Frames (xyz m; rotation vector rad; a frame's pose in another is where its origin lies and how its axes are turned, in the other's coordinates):
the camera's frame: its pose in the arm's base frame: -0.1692 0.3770 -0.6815 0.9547 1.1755 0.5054
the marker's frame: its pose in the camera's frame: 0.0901 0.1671 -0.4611 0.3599 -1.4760 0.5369
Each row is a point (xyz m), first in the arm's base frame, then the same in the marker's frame.
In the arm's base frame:
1: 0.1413 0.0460 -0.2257
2: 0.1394 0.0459 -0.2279
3: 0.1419 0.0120 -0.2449
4: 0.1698 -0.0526 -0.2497
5: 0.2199 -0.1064 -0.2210
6: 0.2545 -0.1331 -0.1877
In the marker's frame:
1: 0.9014 0.2468 0.4308
2: 0.8993 0.2450 0.4314
3: 0.9083 0.2259 0.4631
4: 0.9522 0.2131 0.5168
5: 1.0196 0.2302 0.5540
6: 1.0655 0.2559 0.5698

